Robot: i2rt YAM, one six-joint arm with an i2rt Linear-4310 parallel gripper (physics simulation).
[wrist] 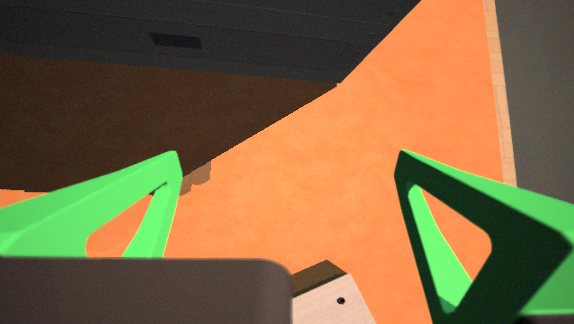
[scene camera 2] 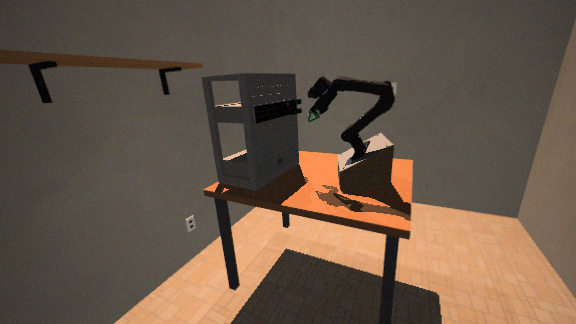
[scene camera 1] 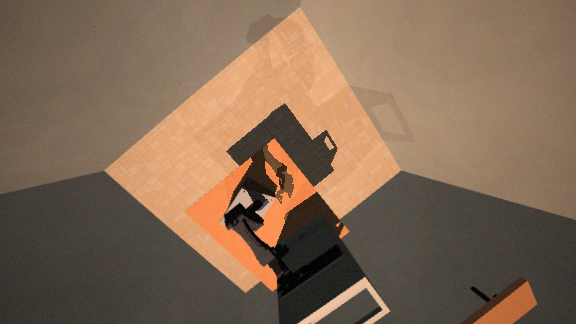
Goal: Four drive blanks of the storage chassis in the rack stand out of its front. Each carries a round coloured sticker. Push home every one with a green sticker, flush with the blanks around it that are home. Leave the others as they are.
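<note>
The storage chassis (scene camera 1: pixel 320 265) (scene camera 2: pixel 272 113) is a black band across the upper part of the grey rack (scene camera 1: pixel 312 237) (scene camera 2: pixel 272 150) (wrist: pixel 260 47). In scene camera 2 dark blanks (scene camera 2: pixel 298 105) stand out at the right end of its front. Tiny coloured specks show there, too small to match stickers to blanks; how far each blank stands out is unclear. My gripper (scene camera 2: pixel 312 119) (wrist: pixel 287 162) is open and empty, its green fingers wide apart. It hangs in front of the rack, a little below the blanks and apart from them, pointing downward. The chassis does not show in the wrist view.
The rack stands on an orange table (scene camera 1: pixel 210 210) (scene camera 2: pixel 325 215) (wrist: pixel 310 175). The arm's pale wedge-shaped base (scene camera 2: pixel 367 165) (wrist: pixel 330 302) stands opposite the rack's front. A wall shelf (scene camera 2: pixel 110 60) (scene camera 1: pixel 505 305) is beyond the rack. Shadows of rack and arm lie on the table.
</note>
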